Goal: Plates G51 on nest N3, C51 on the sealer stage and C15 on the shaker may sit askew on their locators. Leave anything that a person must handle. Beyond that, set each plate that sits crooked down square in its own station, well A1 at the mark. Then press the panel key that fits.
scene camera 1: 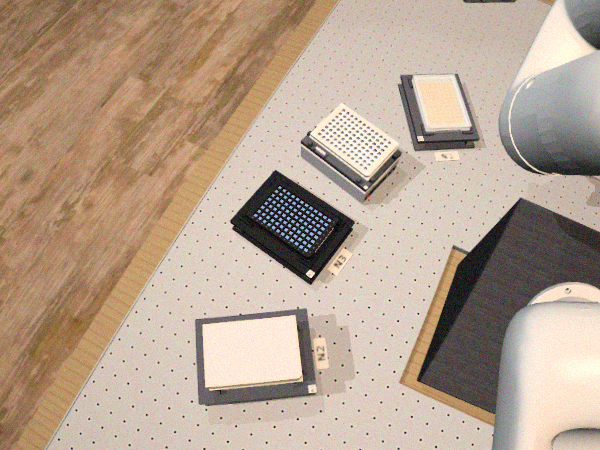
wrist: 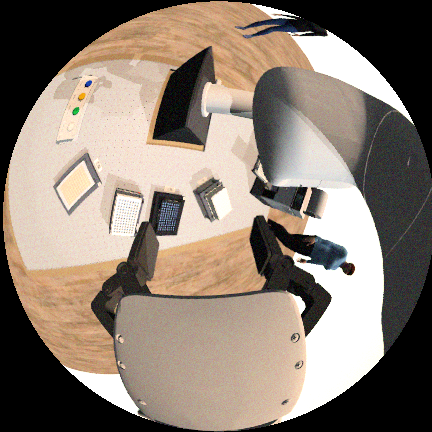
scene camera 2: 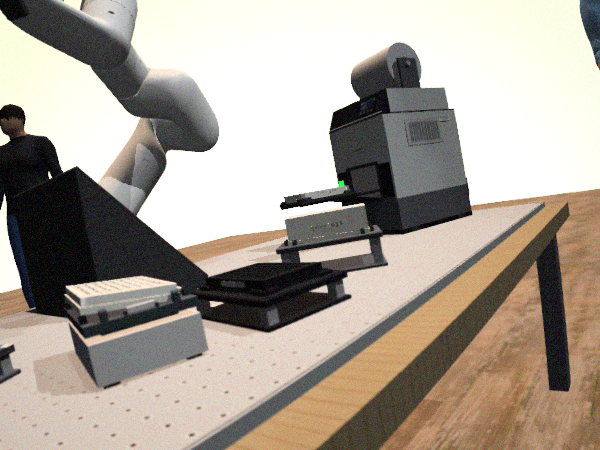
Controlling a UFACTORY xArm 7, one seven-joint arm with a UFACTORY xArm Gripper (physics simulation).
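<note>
My gripper [wrist: 201,230] is open and empty, high above the table's edge. The black plate with blue wells [scene camera 1: 292,217] [scene camera 2: 265,275] [wrist: 169,213] is on nest N3; in scene camera 2 it is too dark to tell if it lies flat. The white plate [scene camera 1: 355,140] [scene camera 2: 120,290] [wrist: 126,214] on the shaker [scene camera 1: 327,170] [scene camera 2: 145,347] looks tilted, with a wedge-shaped gap below it in scene camera 2. A pale plate [scene camera 2: 316,193] is on the sealer stage, too small to judge; the arm mostly hides it in the wrist view. The key panel [wrist: 65,134] has blue [wrist: 89,84], yellow [wrist: 82,96], green [wrist: 76,111] and white [wrist: 70,127] keys.
The sealer [scene camera 2: 425,165] [wrist: 282,196] shows a green light [scene camera 2: 341,184]. White-topped plate [scene camera 1: 252,350] [scene camera 2: 327,224] [wrist: 221,200] is on N2, tan plate [scene camera 1: 442,102] [wrist: 77,185] on N1. A dark wedge [scene camera 1: 525,260] [scene camera 2: 55,240] [wrist: 187,95] surrounds the arm's base. A person in blue [wrist: 330,252] stands beyond the sealer.
</note>
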